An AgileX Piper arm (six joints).
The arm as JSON. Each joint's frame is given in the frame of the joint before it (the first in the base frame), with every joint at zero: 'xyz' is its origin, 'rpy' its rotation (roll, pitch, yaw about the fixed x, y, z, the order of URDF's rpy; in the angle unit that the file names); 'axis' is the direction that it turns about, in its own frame. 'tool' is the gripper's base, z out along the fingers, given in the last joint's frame.
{
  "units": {
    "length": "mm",
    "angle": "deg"
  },
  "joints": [
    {
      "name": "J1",
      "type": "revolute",
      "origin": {
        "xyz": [
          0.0,
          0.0,
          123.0
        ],
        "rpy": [
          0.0,
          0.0,
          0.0
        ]
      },
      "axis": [
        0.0,
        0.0,
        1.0
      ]
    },
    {
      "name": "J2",
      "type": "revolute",
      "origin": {
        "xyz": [
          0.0,
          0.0,
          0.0
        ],
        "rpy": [
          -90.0,
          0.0,
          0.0
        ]
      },
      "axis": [
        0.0,
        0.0,
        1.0
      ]
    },
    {
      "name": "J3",
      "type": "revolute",
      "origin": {
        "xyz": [
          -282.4,
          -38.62,
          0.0
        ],
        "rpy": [
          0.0,
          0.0,
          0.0
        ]
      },
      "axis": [
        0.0,
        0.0,
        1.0
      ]
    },
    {
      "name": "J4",
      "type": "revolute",
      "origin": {
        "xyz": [
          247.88,
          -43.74,
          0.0
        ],
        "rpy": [
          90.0,
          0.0,
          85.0
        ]
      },
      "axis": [
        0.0,
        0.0,
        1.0
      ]
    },
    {
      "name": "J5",
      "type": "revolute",
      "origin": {
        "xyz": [
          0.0,
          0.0,
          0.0
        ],
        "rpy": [
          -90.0,
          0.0,
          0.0
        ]
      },
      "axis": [
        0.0,
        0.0,
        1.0
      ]
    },
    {
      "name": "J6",
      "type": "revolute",
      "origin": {
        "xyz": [
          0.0,
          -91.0,
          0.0
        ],
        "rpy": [
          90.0,
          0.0,
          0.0
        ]
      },
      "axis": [
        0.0,
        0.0,
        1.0
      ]
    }
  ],
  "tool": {
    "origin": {
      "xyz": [
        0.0,
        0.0,
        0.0
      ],
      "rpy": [
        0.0,
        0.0,
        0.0
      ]
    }
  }
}
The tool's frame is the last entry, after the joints.
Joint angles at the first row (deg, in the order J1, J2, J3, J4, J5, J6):
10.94, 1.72, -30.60, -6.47, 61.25, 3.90
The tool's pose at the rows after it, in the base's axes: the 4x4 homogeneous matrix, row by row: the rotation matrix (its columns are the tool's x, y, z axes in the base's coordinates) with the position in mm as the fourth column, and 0 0 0 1 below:
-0.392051 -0.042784 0.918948 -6.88; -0.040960 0.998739 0.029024 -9.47; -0.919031 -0.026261 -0.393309 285.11; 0 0 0 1
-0.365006 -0.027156 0.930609 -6.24; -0.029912 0.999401 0.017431 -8.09; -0.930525 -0.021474 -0.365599 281.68; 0 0 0 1
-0.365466 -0.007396 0.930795 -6.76; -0.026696 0.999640 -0.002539 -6.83; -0.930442 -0.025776 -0.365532 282.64; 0 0 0 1
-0.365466 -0.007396 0.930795 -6.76; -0.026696 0.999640 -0.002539 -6.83; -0.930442 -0.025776 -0.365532 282.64; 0 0 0 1
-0.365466 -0.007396 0.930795 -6.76; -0.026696 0.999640 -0.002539 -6.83; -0.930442 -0.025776 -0.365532 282.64; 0 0 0 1
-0.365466 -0.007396 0.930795 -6.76; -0.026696 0.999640 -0.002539 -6.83; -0.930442 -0.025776 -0.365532 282.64; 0 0 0 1
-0.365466 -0.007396 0.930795 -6.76; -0.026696 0.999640 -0.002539 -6.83; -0.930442 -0.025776 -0.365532 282.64; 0 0 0 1
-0.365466 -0.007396 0.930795 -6.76; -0.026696 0.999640 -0.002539 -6.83; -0.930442 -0.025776 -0.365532 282.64; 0 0 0 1
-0.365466 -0.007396 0.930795 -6.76; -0.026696 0.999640 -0.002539 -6.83; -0.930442 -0.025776 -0.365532 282.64; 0 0 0 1
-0.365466 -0.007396 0.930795 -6.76; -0.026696 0.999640 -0.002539 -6.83; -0.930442 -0.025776 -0.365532 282.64; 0 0 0 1
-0.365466 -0.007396 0.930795 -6.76; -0.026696 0.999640 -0.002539 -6.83; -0.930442 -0.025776 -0.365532 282.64; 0 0 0 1
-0.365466 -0.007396 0.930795 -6.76; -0.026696 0.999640 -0.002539 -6.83; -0.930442 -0.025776 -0.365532 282.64; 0 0 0 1
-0.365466 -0.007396 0.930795 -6.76; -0.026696 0.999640 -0.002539 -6.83; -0.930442 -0.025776 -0.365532 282.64; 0 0 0 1
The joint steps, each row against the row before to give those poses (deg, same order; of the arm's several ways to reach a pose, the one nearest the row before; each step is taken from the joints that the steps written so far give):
-3.32, -2.52, 0.98, 0.22, -2.41, 0.00
-1.55, -1.09, 1.26, 0.69, -1.94, -0.35
-1.94, 0.11, -0.23, 0.80, 0.05, -0.97
0.00, 0.00, 0.00, 0.00, 0.00, 0.00
0.00, 0.00, 0.00, 0.00, 0.00, 0.00
0.00, 0.00, 0.00, 0.00, 0.00, 0.00
0.00, 0.00, 0.00, 0.00, 0.00, 0.00
0.00, 0.00, 0.00, 0.00, 0.00, 0.00
0.00, 0.00, 0.00, 0.00, 0.00, 0.00
0.00, 0.00, 0.00, 0.00, 0.00, 0.00
0.00, 0.00, 0.00, 0.00, 0.00, 0.00
0.00, 0.00, 0.00, 0.00, 0.00, 0.00
0.00, 0.00, 0.00, 0.00, 0.00, 0.00

